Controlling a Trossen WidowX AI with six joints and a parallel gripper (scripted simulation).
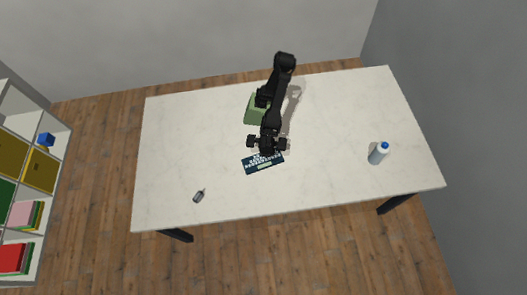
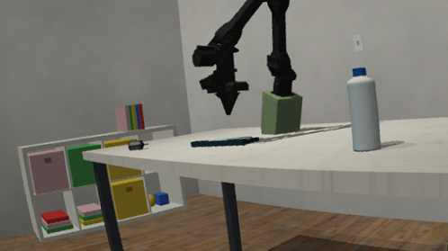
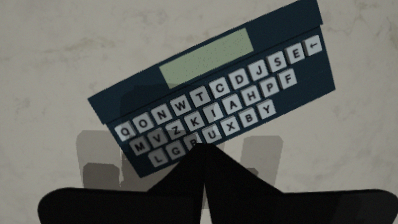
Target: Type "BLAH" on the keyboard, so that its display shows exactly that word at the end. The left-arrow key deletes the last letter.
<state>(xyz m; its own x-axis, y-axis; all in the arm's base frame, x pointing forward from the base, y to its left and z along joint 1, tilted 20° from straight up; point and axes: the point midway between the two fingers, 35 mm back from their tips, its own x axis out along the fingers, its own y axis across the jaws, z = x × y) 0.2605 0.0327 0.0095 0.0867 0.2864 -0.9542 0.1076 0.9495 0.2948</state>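
The left-arrow key lies 5 cm ahead of my hand, 11 cm to the right of it and 11 cm below it. From my hand the other things lie so: dark grey object (21 cm ahead, 34 cm to the right, 11 cm below); white bottle (1 cm ahead, 56 cm to the left, 5 cm below).
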